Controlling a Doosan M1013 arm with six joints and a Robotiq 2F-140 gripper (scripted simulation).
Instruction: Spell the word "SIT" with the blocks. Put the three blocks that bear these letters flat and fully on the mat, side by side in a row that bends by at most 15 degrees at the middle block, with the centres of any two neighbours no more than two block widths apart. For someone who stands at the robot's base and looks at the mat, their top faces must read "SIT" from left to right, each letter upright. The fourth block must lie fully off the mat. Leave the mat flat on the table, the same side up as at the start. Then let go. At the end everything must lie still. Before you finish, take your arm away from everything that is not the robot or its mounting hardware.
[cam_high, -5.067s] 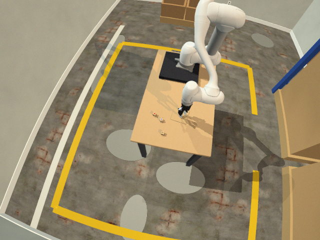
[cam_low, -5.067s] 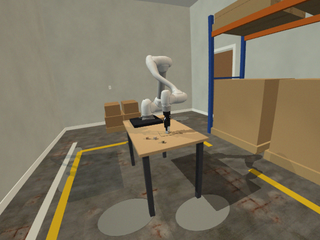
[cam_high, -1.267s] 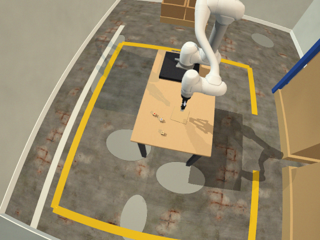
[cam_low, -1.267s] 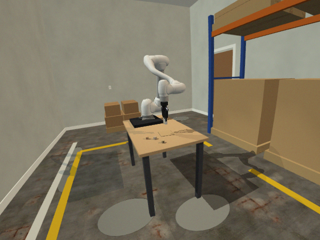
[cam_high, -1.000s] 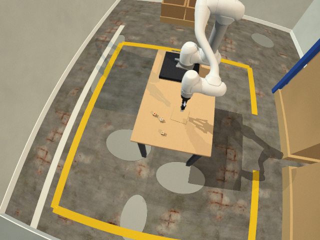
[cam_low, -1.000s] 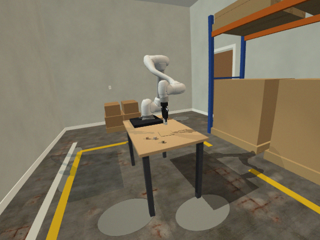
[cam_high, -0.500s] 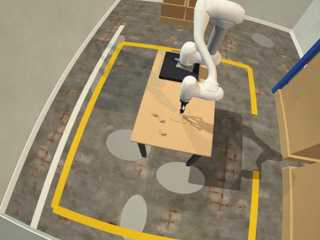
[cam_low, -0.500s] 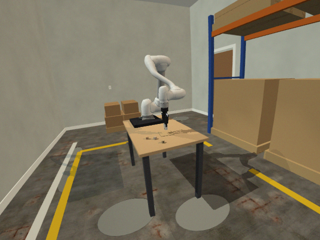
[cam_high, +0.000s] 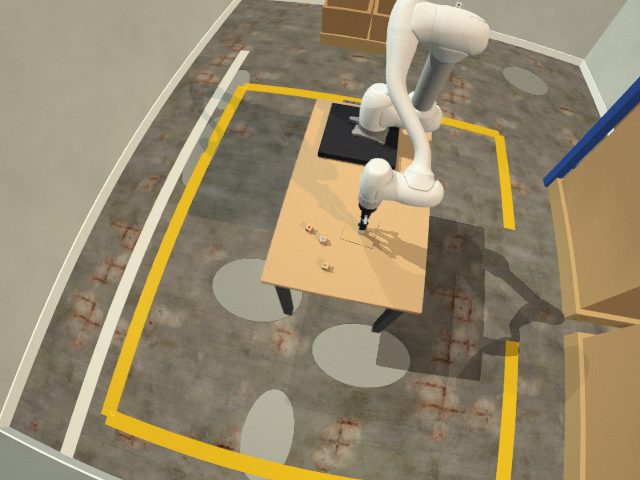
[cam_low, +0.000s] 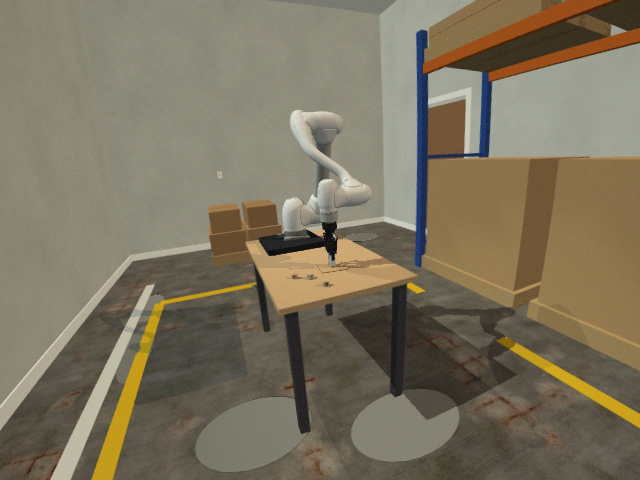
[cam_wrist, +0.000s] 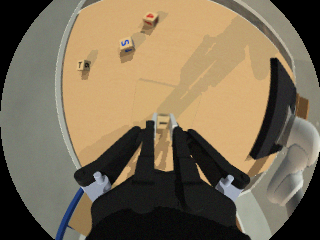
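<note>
My gripper is now 40 mm above the tan mat. Also, from my hand: tan block (220 mm ahead, 80 mm to the right, 30 mm below).
</note>
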